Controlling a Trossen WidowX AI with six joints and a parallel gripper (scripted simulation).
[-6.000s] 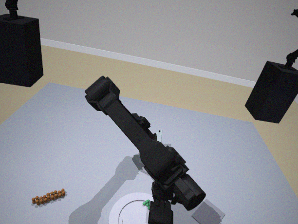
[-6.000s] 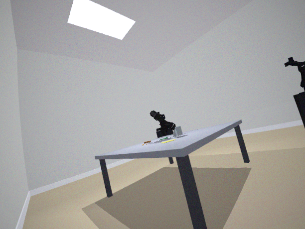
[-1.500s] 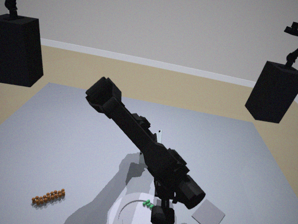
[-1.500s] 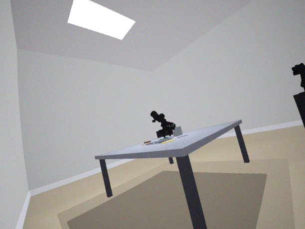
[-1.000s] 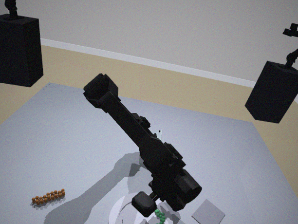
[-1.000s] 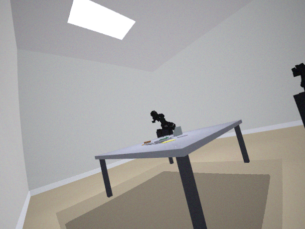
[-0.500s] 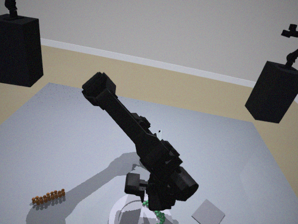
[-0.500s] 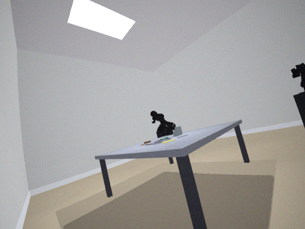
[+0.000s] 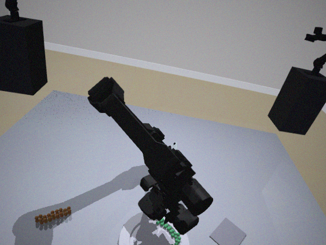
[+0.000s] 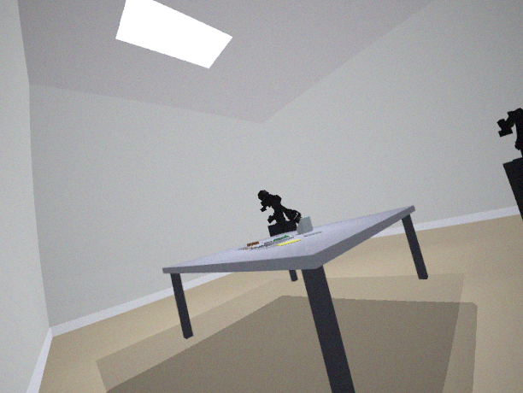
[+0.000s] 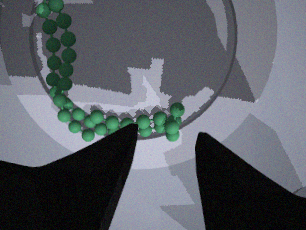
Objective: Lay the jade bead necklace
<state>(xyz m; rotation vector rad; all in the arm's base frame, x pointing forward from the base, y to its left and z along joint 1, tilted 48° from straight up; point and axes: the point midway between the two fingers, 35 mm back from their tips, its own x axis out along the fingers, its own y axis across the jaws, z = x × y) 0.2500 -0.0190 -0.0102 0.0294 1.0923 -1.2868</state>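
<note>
Right now my gripper tip is 50 mm short of the round bead board, 40 mm above it and 10 mm to the left of it. From my gripper tip the other things lie so: yellow strip (250 mm ahead, 210 mm to the left, 40 mm below); flat grey square (220 mm to the left, 40 mm below, 10 mm ahead).
</note>
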